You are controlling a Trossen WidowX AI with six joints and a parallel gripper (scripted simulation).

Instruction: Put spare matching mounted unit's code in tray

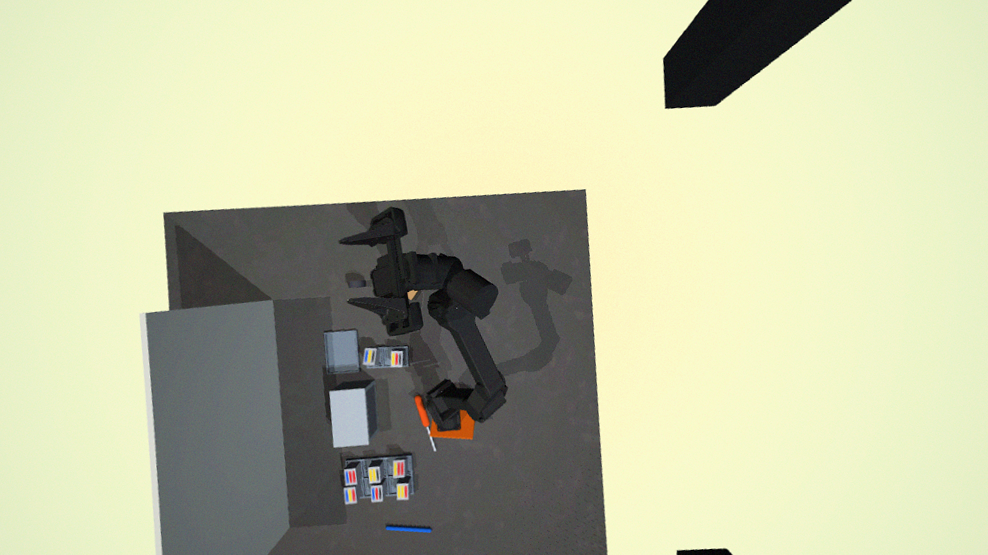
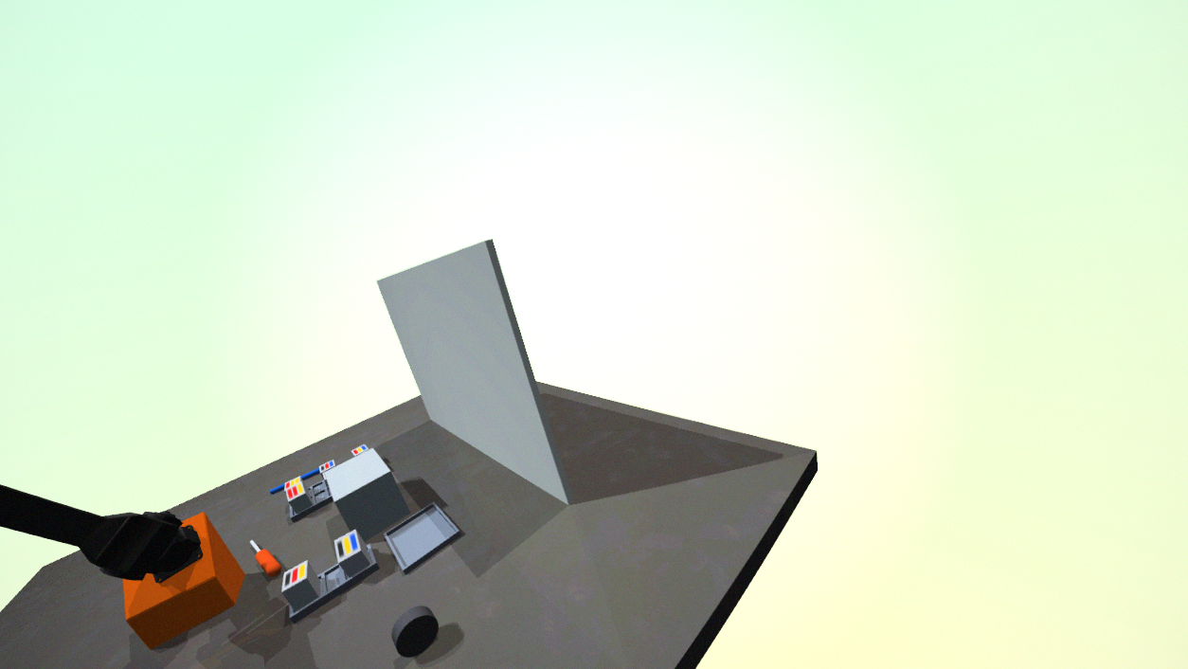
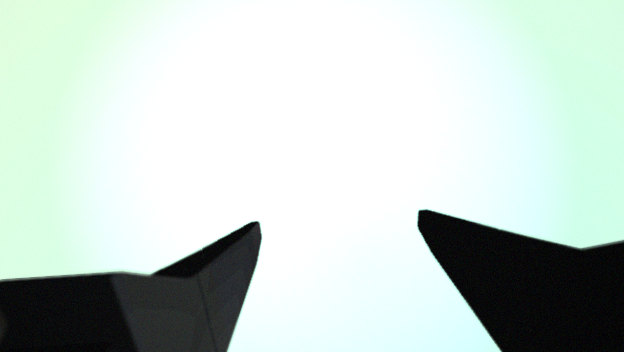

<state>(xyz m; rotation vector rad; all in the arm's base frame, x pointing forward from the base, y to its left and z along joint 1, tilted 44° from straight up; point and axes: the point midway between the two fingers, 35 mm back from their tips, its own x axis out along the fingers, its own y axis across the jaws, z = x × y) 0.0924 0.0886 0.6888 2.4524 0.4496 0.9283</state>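
My gripper tip is now 25 cm short of the grey spare, 59 cm to the right of it and 66 cm above it. Also, from my gripper tip: shallow grey tray (28 cm ahead, 23 cm to the left, 70 cm below); then black puck (21 cm ahead, 2 cm to the left, 68 cm below); then tan block (5 cm ahead, 3 cm to the left, 69 cm below).
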